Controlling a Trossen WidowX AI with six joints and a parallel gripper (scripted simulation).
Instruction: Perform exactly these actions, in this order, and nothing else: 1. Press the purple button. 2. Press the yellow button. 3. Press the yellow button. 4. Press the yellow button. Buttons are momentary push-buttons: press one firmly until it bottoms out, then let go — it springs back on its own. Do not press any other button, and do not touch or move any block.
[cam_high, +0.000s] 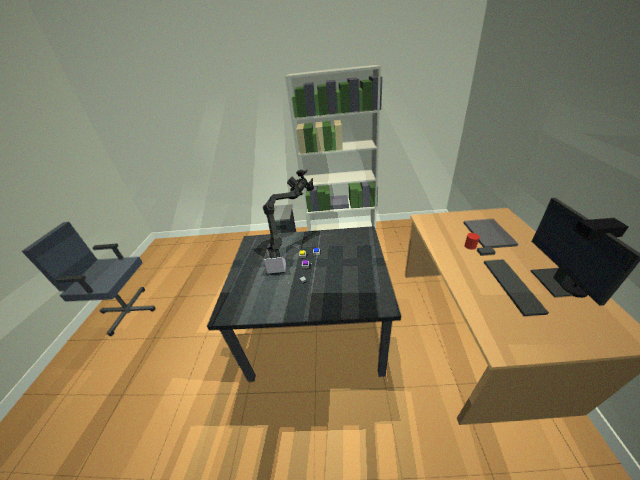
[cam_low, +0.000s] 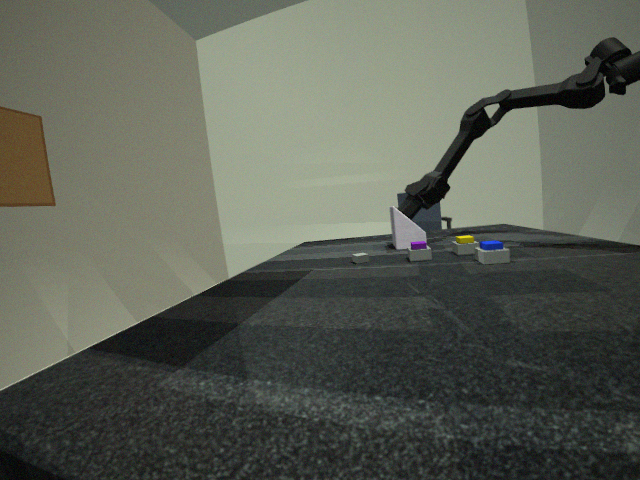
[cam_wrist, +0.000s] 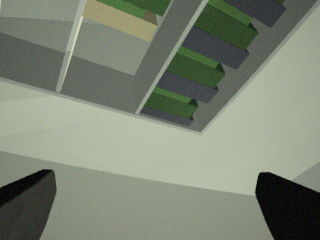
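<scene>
My gripper tip is now 64 cm to the left of the purple button, 38 cm above it and 9 cm past it. Round my gripper tip: blue button (51 cm to the right, 38 cm below, 1 cm behind); yellow button (52 cm to the right, 38 cm below, 11 cm behind); small white block (78 cm to the right, 40 cm below, 11 cm behind).
</scene>
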